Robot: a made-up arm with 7 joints. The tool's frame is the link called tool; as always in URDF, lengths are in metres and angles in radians.
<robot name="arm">
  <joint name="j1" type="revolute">
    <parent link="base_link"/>
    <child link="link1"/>
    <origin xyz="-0.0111 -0.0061 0.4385" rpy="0 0 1.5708"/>
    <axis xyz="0 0 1"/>
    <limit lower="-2.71" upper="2.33" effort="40" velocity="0.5"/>
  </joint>
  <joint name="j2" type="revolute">
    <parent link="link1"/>
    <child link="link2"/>
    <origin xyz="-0.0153 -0.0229 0.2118" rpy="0 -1.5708 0"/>
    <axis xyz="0 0 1"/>
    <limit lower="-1.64" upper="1.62" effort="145" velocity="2.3"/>
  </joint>
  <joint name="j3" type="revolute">
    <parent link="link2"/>
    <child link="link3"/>
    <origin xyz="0.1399 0.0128 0.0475" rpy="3.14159 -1.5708 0"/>
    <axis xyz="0 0 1"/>
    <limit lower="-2.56" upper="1.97" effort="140" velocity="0.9"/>
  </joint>
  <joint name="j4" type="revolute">
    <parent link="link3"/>
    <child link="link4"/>
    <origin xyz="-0.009 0.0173 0.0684" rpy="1.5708 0 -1.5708"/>
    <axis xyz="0 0 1"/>
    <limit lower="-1.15" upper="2.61" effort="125" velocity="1.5"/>
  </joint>
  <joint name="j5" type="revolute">
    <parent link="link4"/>
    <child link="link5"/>
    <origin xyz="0.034 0.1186 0.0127" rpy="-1.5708 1.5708 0"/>
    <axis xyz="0 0 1"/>
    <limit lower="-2.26" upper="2.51" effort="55" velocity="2.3"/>
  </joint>
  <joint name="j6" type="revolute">
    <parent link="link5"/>
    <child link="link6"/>
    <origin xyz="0.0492 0.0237 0.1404" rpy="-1.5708 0 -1.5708"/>
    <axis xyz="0 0 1"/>
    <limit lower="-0.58" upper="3.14" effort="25" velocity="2.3"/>
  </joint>
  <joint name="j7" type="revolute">
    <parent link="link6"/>
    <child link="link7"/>
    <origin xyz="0.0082 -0.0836 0.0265" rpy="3.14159 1.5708 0"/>
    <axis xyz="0 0 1"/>
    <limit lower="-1.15" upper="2.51" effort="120" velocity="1.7"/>
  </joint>
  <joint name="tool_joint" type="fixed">
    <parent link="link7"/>
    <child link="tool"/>
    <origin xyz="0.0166 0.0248 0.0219" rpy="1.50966 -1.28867 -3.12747"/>
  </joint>
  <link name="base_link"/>
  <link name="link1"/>
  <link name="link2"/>
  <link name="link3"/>
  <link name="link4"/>
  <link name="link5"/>
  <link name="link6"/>
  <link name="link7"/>
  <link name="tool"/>
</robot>
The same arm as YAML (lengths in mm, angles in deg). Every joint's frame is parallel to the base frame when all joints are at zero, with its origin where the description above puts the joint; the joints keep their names.
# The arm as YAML. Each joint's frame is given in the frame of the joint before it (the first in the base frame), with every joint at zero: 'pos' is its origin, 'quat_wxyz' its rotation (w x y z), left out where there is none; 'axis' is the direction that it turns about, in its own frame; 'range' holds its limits. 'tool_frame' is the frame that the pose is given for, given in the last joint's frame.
length_unit: mm
angle_unit: deg
joints:
  - joint: j1
    pos: [-11.1, -6.1, 438.5]
    axis: "+z"
    range: [-155.27, 133.5]
  - joint: j2
    pos: [22.9, -15.3, 211.8]
    axis: "-y"
    range: [-93.97, 92.82]
  - joint: j3
    pos: [-12.8, -47.5, 139.9]
    axis: "+z"
    range: [-146.68, 112.87]
  - joint: j4
    pos: [17.3, 9.0, 68.4]
    axis: "+y"
    range: [-65.89, 149.54]
  - joint: j5
    pos: [-34.0, 12.7, 118.6]
    axis: "+z"
    range: [-129.49, 143.81]
  - joint: j6
    pos: [23.7, -49.2, 140.4]
    axis: "-y"
    range: [-33.23, 179.91]
  - joint: j7
    pos: [-8.2, -26.5, 83.6]
    axis: "+x"
    range: [-65.89, 143.81]
tool_frame:
  pos: [21.9, 16.6, 24.8]
  quat_wxyz: [0.989793, -0.023268, 0.005292, -0.140498]

